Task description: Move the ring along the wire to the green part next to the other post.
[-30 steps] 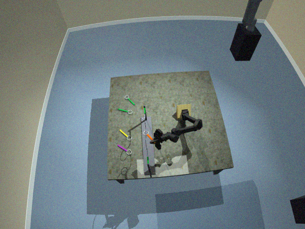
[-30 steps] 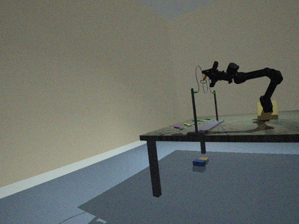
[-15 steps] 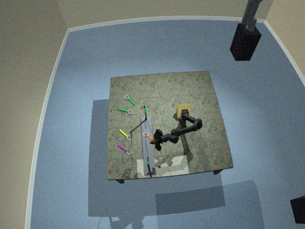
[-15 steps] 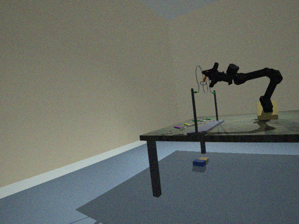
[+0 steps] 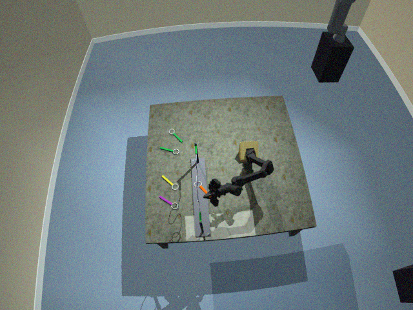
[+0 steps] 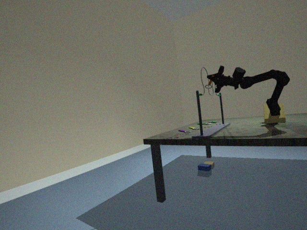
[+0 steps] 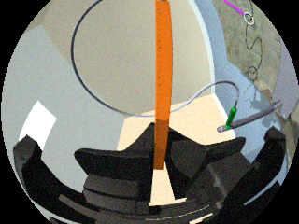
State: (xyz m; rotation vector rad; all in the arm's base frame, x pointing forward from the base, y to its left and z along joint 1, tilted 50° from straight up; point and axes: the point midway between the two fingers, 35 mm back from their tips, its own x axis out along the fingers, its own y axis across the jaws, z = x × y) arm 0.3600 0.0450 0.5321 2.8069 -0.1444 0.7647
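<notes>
Right now the orange-handled ring is 10 mm ahead of my gripper tip, 80 mm to the right of it and 40 mm below it.
</notes>
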